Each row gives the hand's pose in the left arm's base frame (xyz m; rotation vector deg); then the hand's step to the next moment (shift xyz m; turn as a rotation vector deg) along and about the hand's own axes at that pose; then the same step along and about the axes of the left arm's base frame.
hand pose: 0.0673 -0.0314 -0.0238 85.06 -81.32 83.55
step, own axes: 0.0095 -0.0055 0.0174 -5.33 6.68 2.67
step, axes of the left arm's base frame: 0.0085 -0.0175 0.0068 -4.53 -2.67 -7.25
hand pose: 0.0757 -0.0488 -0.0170 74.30 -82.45 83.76
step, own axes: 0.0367 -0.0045 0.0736 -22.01 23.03 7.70
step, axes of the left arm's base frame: 0.0079 -0.0772 0.0275 -14.95 -7.15 -28.27
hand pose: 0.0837 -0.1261 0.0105 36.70 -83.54 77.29
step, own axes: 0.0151 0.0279 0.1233 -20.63 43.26 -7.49
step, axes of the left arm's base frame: -0.0683 -0.1059 0.0183 -28.56 12.24 -37.25
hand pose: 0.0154 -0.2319 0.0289 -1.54 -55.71 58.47
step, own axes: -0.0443 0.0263 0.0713 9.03 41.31 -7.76
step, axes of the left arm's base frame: -0.0750 -0.0460 0.0016 -22.24 32.78 -16.71
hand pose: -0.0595 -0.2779 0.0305 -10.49 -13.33 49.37
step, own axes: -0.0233 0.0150 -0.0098 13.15 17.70 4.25
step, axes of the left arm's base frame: -0.0229 -0.0089 -0.0162 -5.78 21.66 1.30
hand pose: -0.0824 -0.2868 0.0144 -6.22 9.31 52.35
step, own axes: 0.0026 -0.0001 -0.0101 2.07 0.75 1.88
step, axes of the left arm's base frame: 0.0007 0.0003 -0.0104 0.82 2.37 1.44
